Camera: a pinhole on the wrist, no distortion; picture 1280 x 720 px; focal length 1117.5 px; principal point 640.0 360.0 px. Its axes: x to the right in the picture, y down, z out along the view. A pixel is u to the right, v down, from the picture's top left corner.
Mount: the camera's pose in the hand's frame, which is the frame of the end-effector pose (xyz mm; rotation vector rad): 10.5 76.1 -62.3 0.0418 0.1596 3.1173
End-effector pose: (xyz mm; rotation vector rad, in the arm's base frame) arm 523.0 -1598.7 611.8 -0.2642 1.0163 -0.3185
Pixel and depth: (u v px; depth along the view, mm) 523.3 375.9 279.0
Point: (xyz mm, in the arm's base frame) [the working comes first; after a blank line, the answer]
In the camera's frame: -29.1 4.0 279.0

745.0 -1509.8 646.4
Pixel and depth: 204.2 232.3 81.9
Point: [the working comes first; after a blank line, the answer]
In the camera's frame: -31.9 -9.4 81.9

572.6 -1528.7 551.7
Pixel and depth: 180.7 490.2 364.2
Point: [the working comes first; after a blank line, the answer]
In the camera's frame: -149.7 42.4 364.2

873.9 -1580.0 604.9
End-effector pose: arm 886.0 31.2 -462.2 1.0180 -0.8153 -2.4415
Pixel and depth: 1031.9 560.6 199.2
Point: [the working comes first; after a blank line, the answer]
In the camera's frame: 69.9 35.8 199.2

825.8 64.4 -313.6
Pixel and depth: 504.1 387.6 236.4
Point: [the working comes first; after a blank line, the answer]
In the camera's frame: -28.7 5.8 236.4

739.3 -1.2 -327.7
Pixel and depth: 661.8 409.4 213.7
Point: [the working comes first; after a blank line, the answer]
In the camera's frame: 4.2 9.4 213.7

776.9 12.8 -325.7
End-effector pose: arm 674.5 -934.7 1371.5 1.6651 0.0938 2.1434
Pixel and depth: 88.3 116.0 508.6
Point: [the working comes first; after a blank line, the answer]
In the camera's frame: -251.1 -111.1 508.6

954.1 -1130.2 1814.3
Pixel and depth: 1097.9 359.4 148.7
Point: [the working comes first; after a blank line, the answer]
In the camera's frame: 60.9 -0.1 148.7

738.8 -1053.3 1382.0
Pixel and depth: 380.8 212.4 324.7
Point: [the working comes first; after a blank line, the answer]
In the camera's frame: -75.3 -42.9 324.7

851.9 -1087.3 1575.4
